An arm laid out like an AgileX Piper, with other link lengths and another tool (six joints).
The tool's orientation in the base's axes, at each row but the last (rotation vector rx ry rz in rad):
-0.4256, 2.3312, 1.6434
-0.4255, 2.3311, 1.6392
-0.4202, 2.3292, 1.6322
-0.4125, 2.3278, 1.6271
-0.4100, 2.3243, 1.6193
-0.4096, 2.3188, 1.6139
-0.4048, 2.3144, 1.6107
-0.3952, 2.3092, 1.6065
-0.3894, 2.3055, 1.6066
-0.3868, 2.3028, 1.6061
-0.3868, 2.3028, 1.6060
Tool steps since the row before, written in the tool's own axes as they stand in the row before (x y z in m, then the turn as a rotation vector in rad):
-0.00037, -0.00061, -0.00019, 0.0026, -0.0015, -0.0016
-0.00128, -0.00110, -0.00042, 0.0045, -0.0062, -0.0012
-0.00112, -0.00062, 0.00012, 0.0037, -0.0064, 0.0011
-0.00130, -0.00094, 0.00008, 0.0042, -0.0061, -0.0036
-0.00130, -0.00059, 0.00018, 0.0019, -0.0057, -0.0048
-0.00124, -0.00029, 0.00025, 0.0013, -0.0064, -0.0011
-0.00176, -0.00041, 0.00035, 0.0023, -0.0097, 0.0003
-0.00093, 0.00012, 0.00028, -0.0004, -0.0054, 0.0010
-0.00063, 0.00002, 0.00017, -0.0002, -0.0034, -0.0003
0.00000, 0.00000, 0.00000, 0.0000, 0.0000, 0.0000
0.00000, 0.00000, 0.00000, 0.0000, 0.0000, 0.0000
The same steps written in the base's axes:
0.00057, -0.00034, -0.00033, -0.0019, -0.0022, -0.0017
0.00158, -0.00064, -0.00034, -0.0018, -0.0035, -0.0067
0.00128, 0.00000, -0.00015, -0.0009, -0.0013, -0.0073
0.00156, -0.00013, -0.00035, -0.0018, -0.0057, -0.0057
0.00144, 0.00007, -0.00007, 0.0001, -0.0065, -0.0040
0.00127, 0.00022, 0.00015, 0.0012, -0.0033, -0.0056
0.00180, 0.00030, 0.00022, 0.0017, -0.0031, -0.0093
0.00083, 0.00035, 0.00038, 0.0026, -0.0009, -0.0048
0.00059, 0.00020, 0.00021, 0.0015, -0.0014, -0.0027
0.00000, 0.00000, 0.00000, 0.0000, 0.0000, 0.0000
0.00000, 0.00000, 0.00000, 0.0000, 0.0000, 0.0000

